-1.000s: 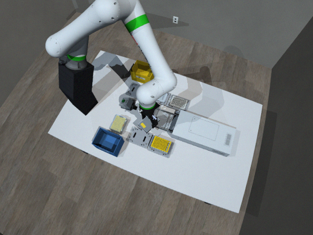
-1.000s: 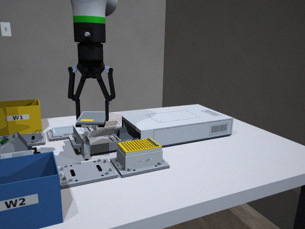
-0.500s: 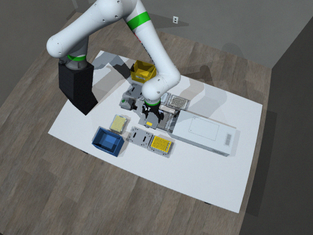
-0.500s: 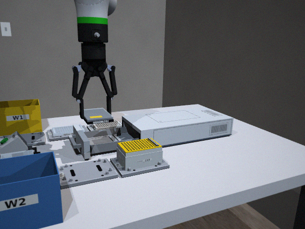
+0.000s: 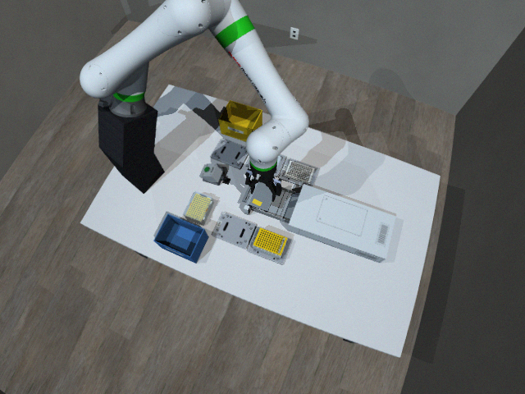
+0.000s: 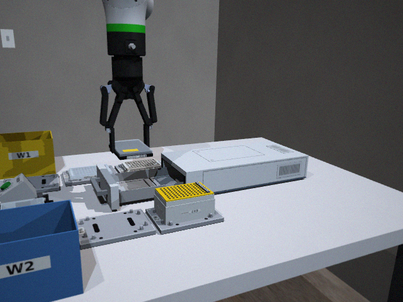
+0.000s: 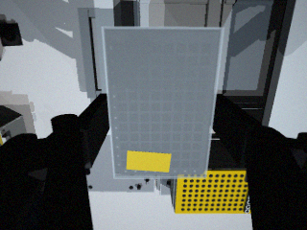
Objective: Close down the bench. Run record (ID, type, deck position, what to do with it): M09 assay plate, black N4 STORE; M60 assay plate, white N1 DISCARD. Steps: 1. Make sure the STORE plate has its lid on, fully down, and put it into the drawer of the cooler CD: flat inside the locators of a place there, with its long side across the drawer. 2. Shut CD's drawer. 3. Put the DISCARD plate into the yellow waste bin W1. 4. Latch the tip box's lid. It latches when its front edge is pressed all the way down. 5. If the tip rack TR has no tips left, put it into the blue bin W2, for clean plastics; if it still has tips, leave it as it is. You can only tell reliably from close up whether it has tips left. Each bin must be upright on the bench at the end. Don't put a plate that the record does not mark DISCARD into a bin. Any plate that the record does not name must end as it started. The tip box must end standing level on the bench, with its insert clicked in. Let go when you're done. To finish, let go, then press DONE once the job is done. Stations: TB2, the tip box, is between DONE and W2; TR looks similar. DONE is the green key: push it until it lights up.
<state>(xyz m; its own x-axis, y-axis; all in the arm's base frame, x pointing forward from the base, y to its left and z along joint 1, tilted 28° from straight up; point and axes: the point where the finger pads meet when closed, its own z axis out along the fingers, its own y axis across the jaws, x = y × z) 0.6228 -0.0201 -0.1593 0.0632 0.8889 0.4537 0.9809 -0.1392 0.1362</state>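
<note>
Right now my hand is 60 mm short of the cooler drawer, 30 mm to the right of it and 130 mm above it. Round my hand: cooler CD (210 mm ahead, 20 mm to the left, 130 mm below); then black plate (20 mm below); then yellow-topped tip rack TR (70 mm ahead, 170 mm to the right, 110 mm below).
</note>
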